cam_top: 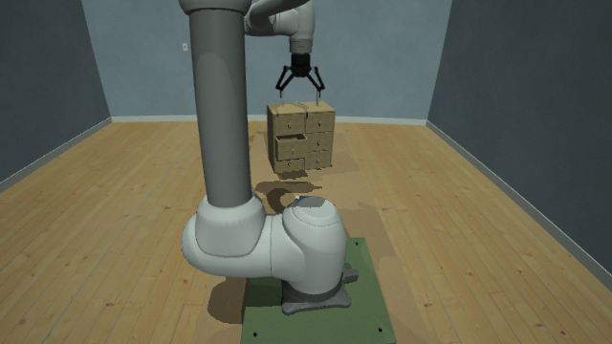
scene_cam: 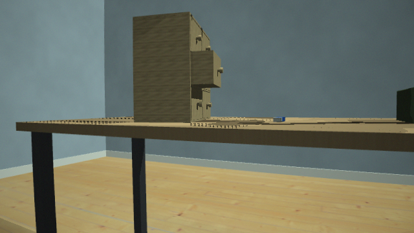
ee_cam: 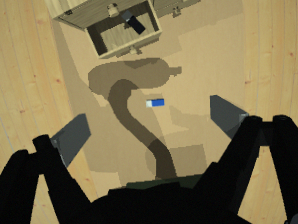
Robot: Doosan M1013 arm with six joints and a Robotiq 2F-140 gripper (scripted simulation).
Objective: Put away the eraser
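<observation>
Right now my hand is 100 mm past the blue eraser and 420 mm above it.
</observation>
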